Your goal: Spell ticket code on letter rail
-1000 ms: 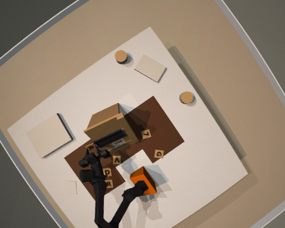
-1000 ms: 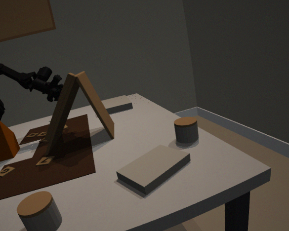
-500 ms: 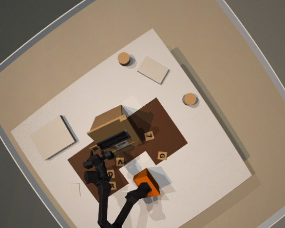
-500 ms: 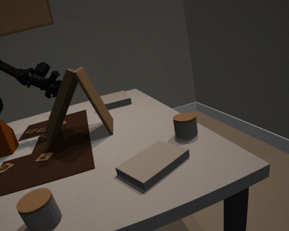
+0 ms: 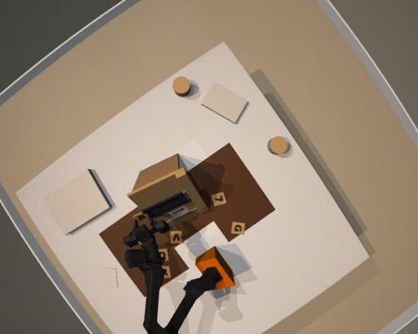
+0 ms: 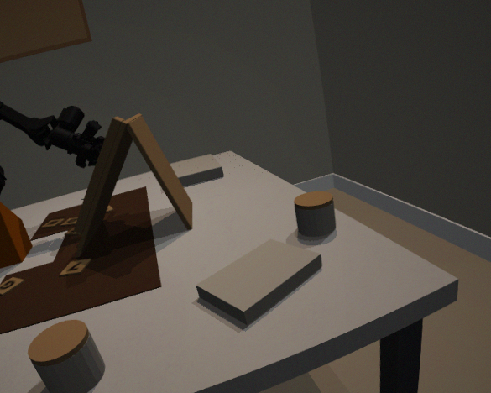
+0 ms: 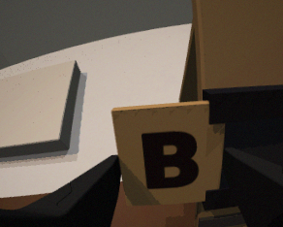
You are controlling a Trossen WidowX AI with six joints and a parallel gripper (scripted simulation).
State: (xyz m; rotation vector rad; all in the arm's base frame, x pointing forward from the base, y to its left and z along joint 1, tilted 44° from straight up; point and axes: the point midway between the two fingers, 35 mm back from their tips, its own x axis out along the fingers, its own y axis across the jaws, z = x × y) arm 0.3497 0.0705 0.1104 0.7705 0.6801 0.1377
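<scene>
Right now the white ticket is 13 cm to the right of my gripper tip, 8 cm below it and 7 cm behind it. The rest, counted from my gripper tip: brown mat 17 cm below, 17 cm behind, 11 cm to the right; then pale card 36 cm to the left, 18 cm behind, 16 cm below; then flat slab 57 cm to the right, 24 cm ahead, 15 cm below.
</scene>
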